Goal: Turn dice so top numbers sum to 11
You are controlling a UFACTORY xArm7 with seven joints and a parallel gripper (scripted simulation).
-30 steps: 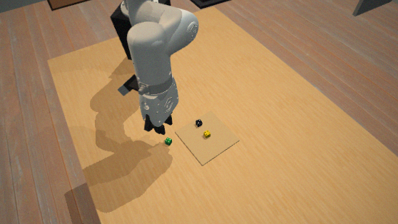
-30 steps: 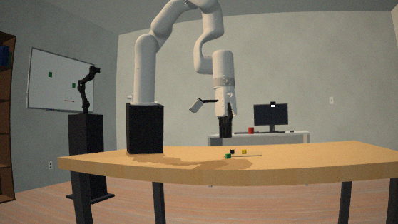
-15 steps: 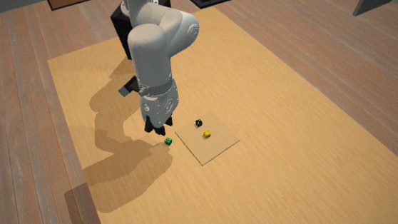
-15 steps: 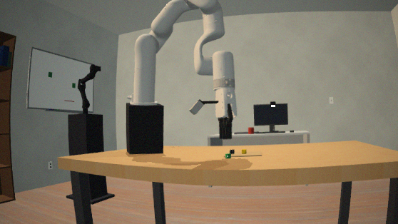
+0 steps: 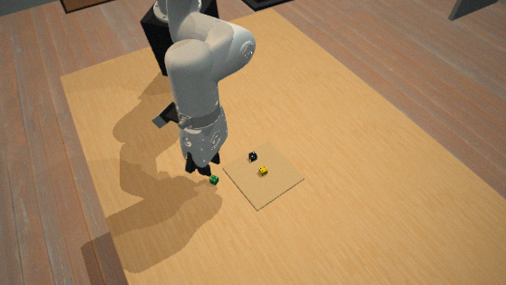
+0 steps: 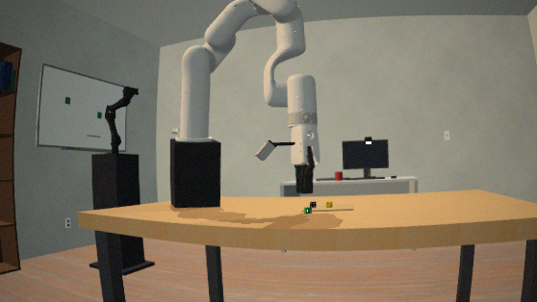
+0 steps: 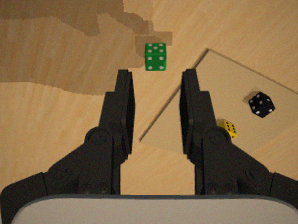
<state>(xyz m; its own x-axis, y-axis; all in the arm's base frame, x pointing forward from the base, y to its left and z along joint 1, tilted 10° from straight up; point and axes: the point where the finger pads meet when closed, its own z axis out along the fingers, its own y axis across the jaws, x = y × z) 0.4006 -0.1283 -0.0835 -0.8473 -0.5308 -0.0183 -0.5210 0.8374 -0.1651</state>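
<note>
The green die lies 7 cm below my hand and 1 cm ahead of it. The rest, counted from my hand: black die 11 cm to the left, 6 cm below; yellow die 11 cm to the left, 6 cm below, 5 cm ahead; tan mat 11 cm to the left, 7 cm below, 5 cm ahead.
</note>
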